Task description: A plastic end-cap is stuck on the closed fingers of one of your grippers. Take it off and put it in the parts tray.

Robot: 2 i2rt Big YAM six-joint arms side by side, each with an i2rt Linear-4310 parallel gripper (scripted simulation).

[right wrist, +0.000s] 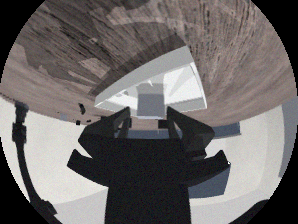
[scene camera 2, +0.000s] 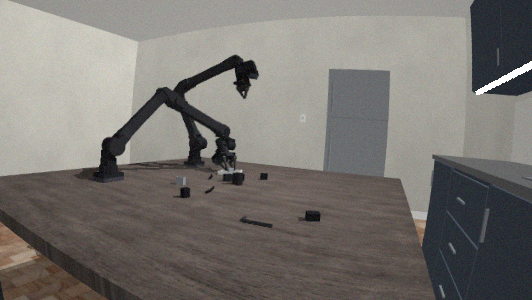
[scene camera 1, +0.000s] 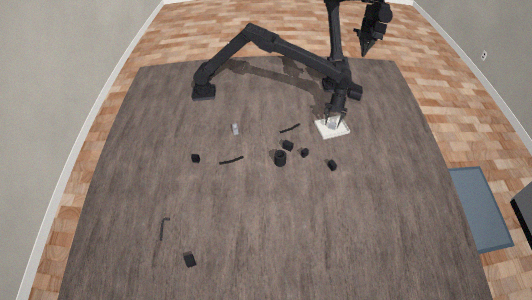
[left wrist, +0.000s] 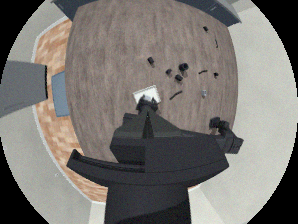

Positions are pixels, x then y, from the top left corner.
Scene:
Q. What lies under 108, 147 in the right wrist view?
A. My right gripper.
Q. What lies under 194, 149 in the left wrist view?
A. My left gripper.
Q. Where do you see a white parts tray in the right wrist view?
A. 180, 83

